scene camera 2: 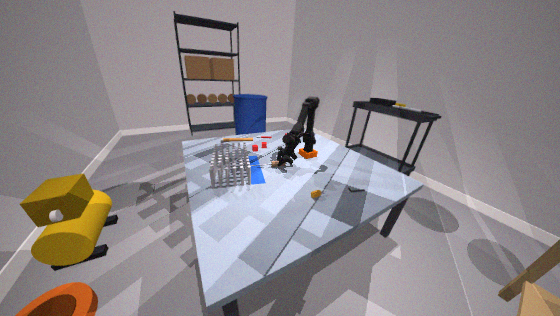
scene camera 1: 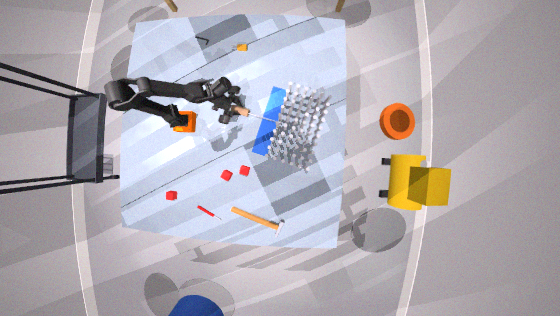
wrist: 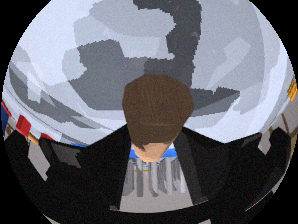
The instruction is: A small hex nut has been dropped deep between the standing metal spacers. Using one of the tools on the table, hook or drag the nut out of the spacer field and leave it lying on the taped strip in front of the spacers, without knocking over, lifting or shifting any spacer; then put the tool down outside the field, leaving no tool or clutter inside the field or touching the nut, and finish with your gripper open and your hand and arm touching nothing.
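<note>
My gripper (wrist: 151,127) is visible. A blue taped strip (scene camera 1: 273,108) is visible as well.
</note>
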